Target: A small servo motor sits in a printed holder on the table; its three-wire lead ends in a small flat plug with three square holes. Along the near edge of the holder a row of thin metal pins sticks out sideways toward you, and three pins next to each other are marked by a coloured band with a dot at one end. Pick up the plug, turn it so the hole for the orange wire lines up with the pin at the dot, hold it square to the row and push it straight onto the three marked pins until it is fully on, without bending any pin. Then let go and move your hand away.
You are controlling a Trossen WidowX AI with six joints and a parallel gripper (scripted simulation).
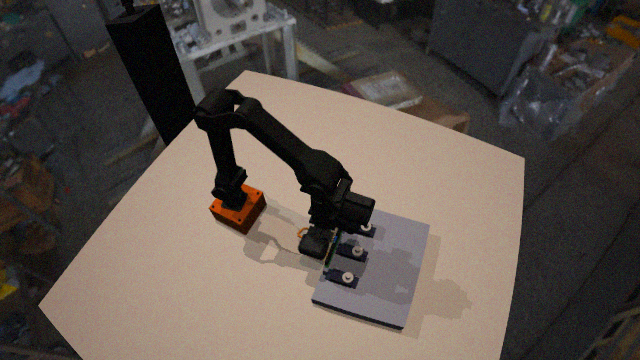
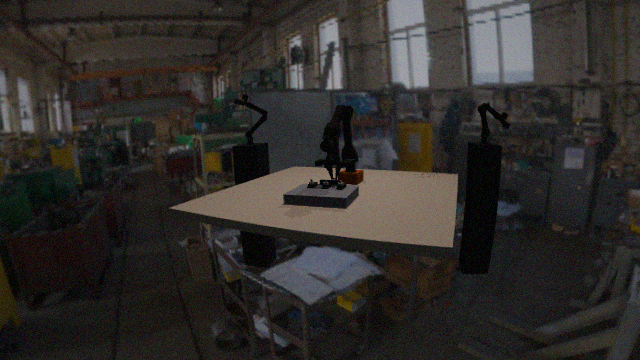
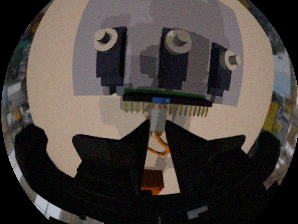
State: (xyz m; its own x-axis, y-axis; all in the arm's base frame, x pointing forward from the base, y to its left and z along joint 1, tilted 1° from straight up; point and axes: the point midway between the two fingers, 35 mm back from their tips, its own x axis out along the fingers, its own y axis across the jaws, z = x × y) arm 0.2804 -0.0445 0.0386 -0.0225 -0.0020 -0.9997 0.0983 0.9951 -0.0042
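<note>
Right now my gripper tip is 3 cm short of the blue band. Also, from my gripper tip: grey holder 19 cm ahead, 3 cm to the right, 5 cm below.
</note>
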